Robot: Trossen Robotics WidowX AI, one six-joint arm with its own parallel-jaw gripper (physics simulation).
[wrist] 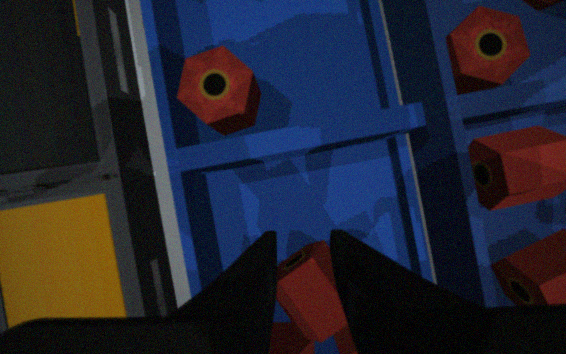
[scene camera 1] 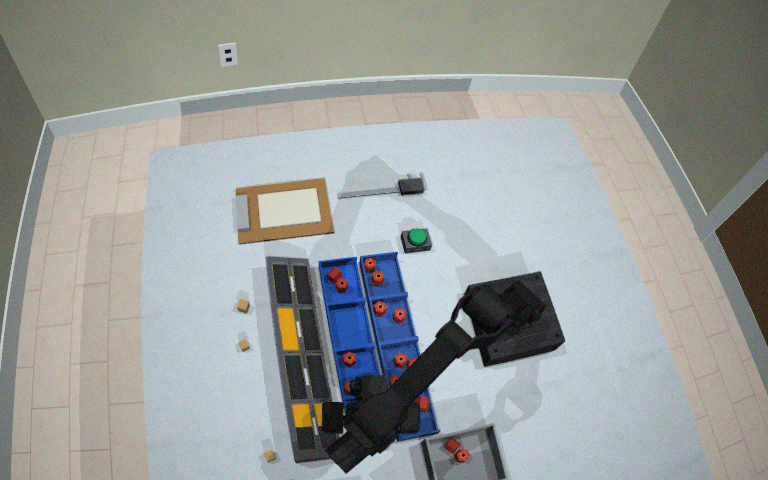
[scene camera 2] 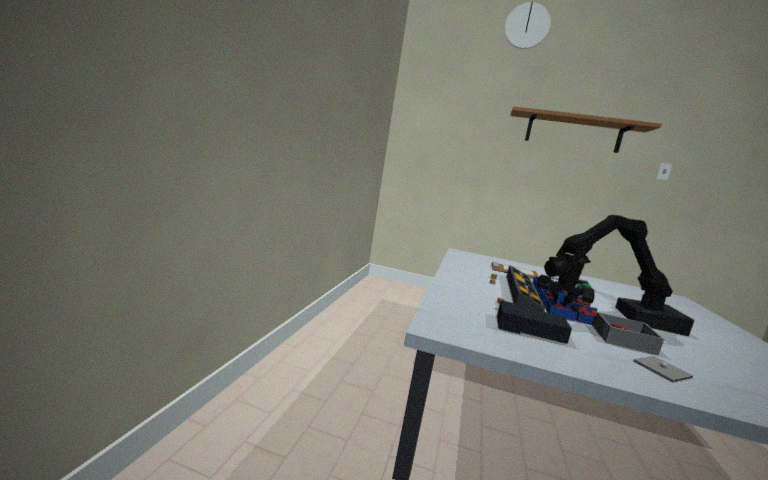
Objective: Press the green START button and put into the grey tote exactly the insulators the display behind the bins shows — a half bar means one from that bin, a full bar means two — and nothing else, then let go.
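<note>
My gripper [wrist: 303,241] [scene camera 1: 357,385] is shut on a red hexagonal insulator [wrist: 310,295], held tilted in the nearest left compartment of the blue bins [scene camera 1: 349,324] [wrist: 303,140]. Another red piece [wrist: 285,337] shows below it. An upright insulator [wrist: 216,88] [scene camera 1: 349,358] stands in the compartment beyond. The other bins hold several red insulators. The display [scene camera 1: 308,381] left of the bins shows amber bars in its second row [scene camera 1: 288,329] and nearest row [scene camera 1: 301,415]. The grey tote [scene camera 1: 494,452] at the front holds two insulators [scene camera 1: 452,446] [scene camera 1: 462,455]. The green START button [scene camera 1: 417,236] sits beyond the bins.
A brown clipboard [scene camera 1: 284,233] and a grey-handled tool [scene camera 1: 411,186] lie at the back of the table [scene camera 1: 525,190]. Small tan cubes [scene camera 1: 243,306] [scene camera 1: 244,345] [scene camera 1: 269,455] lie left of the display. The arm's black base [scene camera 1: 525,333] stands right of the bins.
</note>
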